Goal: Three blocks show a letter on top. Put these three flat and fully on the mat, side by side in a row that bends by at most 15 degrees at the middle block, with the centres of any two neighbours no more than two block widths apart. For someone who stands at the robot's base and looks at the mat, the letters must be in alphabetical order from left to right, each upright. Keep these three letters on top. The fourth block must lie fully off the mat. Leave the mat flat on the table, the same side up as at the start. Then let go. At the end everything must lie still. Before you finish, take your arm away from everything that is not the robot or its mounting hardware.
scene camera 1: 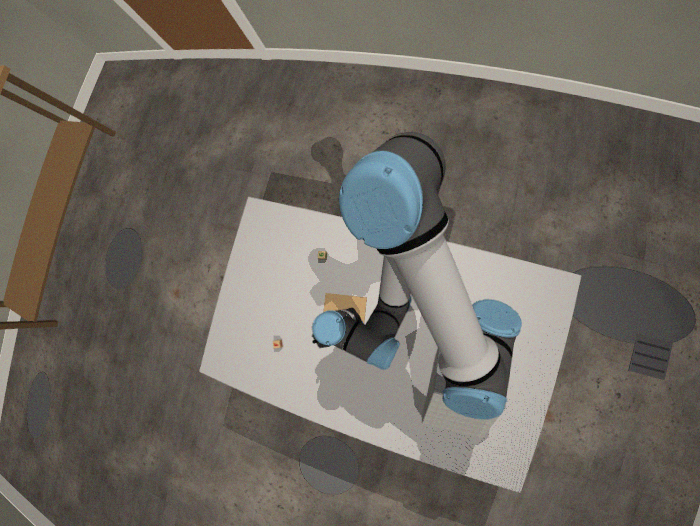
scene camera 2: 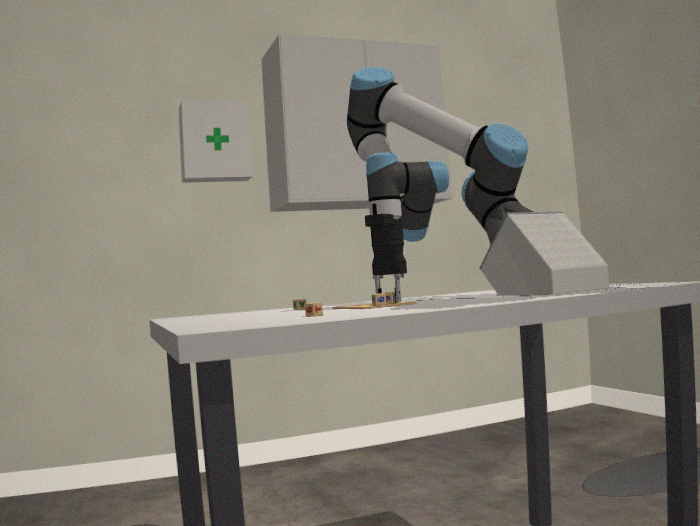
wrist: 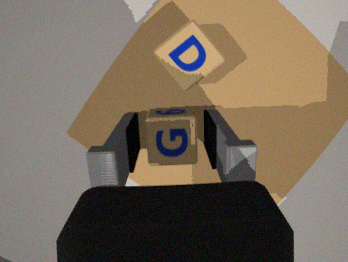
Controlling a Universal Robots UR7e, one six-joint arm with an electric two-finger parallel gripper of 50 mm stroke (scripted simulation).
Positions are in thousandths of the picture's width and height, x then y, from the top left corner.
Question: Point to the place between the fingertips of my gripper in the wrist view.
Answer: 493,494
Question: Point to a tan mat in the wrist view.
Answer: At 792,334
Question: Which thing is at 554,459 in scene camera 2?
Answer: My gripper.
